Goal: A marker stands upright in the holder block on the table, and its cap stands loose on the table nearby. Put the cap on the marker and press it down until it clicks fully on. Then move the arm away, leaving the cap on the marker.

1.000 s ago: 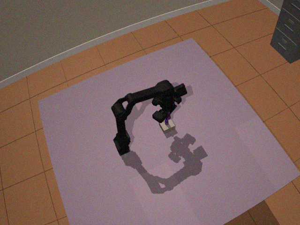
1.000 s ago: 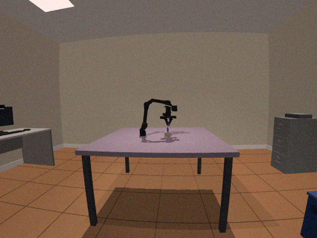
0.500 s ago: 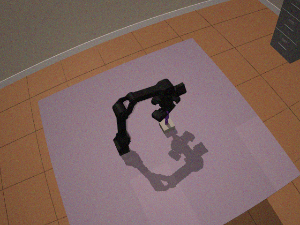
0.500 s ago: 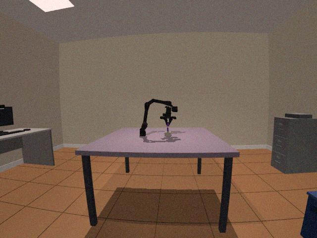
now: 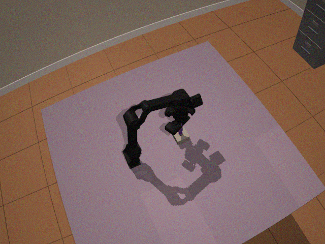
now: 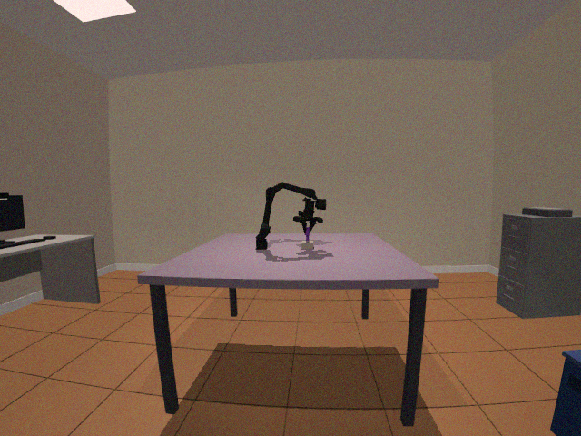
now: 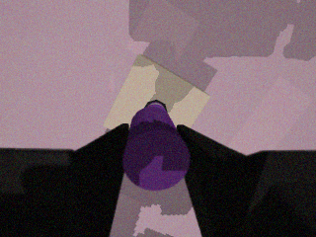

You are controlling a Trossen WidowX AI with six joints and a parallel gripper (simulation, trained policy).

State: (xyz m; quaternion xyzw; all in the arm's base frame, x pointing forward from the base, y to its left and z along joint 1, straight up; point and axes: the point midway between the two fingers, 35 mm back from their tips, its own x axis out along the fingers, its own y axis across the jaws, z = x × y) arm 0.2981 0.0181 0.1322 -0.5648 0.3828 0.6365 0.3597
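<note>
My gripper tip is now 30 mm above the purple marker. From my gripper tip the other things lie so: beige holder block (80 mm below); then purple cap (10 mm above).
</note>
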